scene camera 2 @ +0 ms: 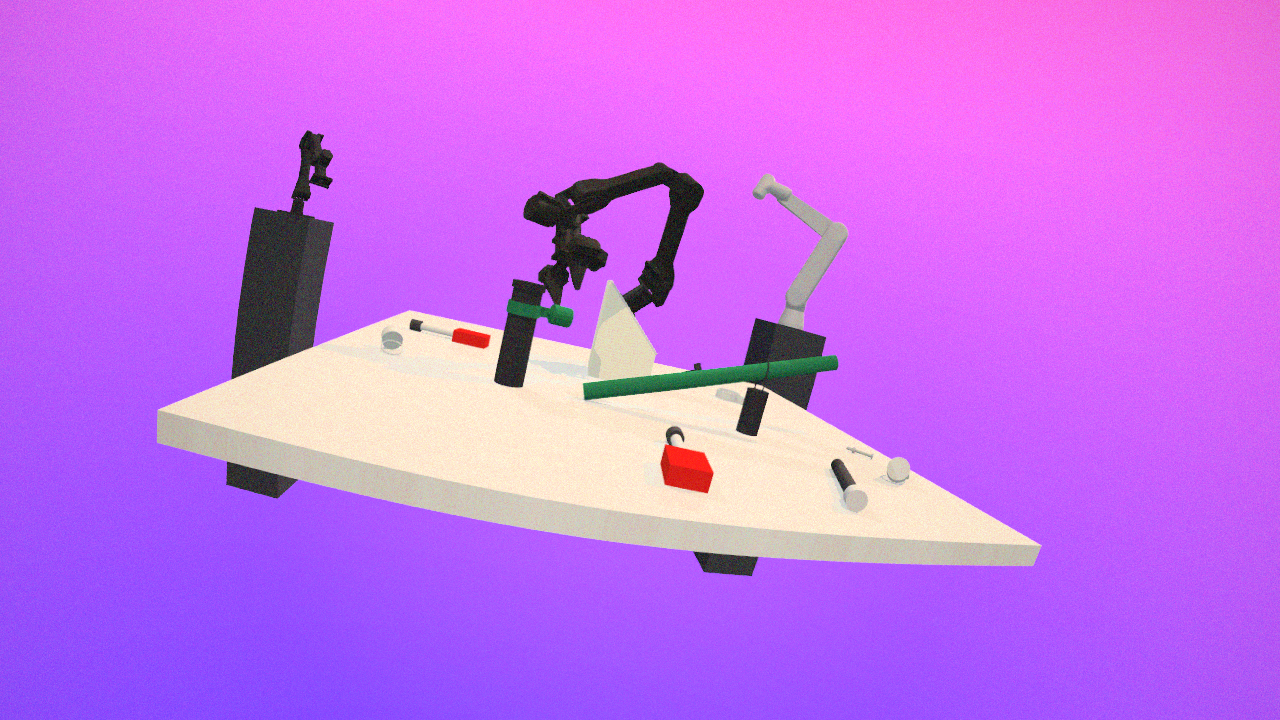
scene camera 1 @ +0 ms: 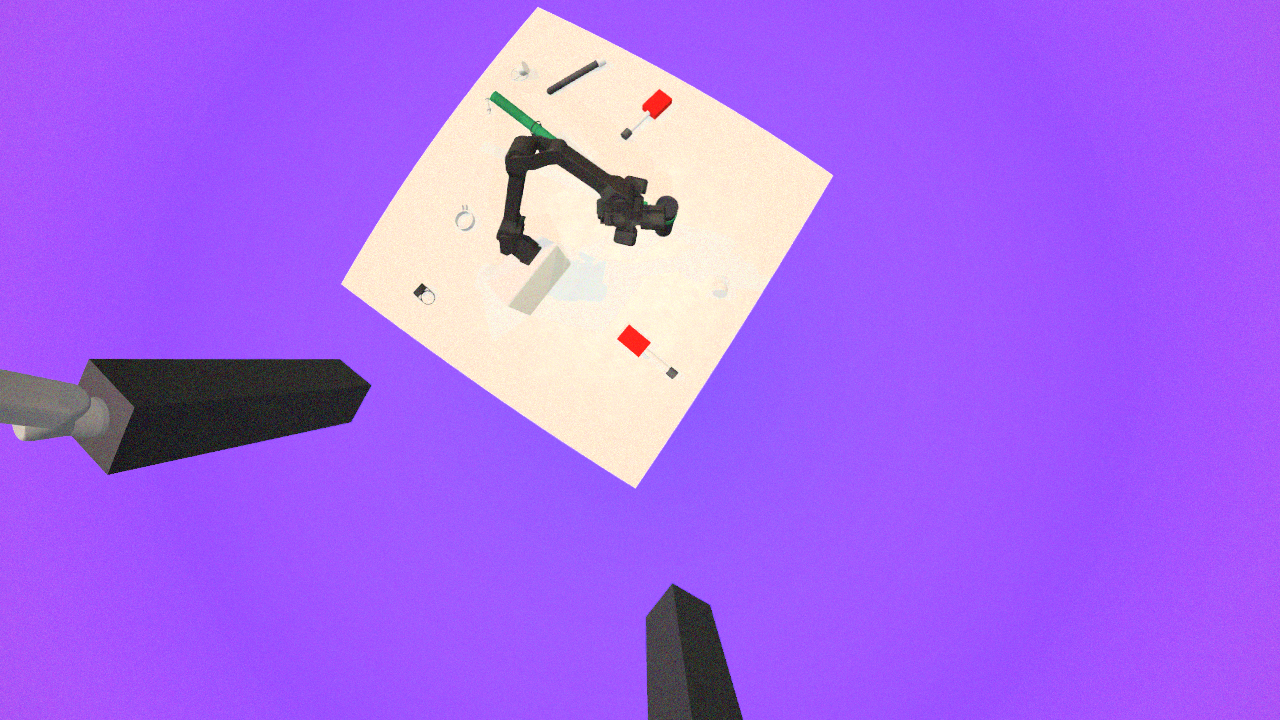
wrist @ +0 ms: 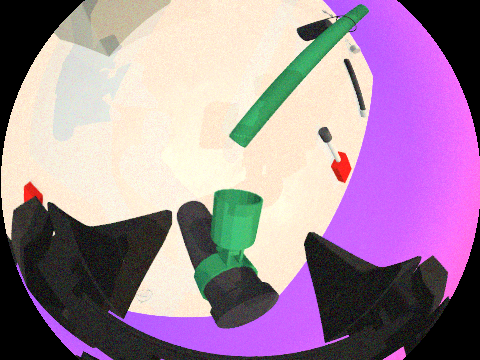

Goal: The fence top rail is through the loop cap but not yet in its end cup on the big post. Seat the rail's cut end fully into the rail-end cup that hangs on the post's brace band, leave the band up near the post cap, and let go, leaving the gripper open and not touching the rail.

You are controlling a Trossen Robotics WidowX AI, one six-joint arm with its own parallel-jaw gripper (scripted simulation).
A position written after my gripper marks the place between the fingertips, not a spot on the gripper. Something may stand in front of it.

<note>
My gripper (scene camera 2: 567, 298) is open, holding nothing. Also in view: a green top rail (scene camera 2: 754, 372) and a green rail-end cup (wrist: 235, 213).
The green top rail shows as well in scene camera 1 (scene camera 1: 496, 98) and in the wrist view (wrist: 257, 116). My gripper also shows in scene camera 1 (scene camera 1: 634, 207) and in the wrist view (wrist: 240, 230).
</note>
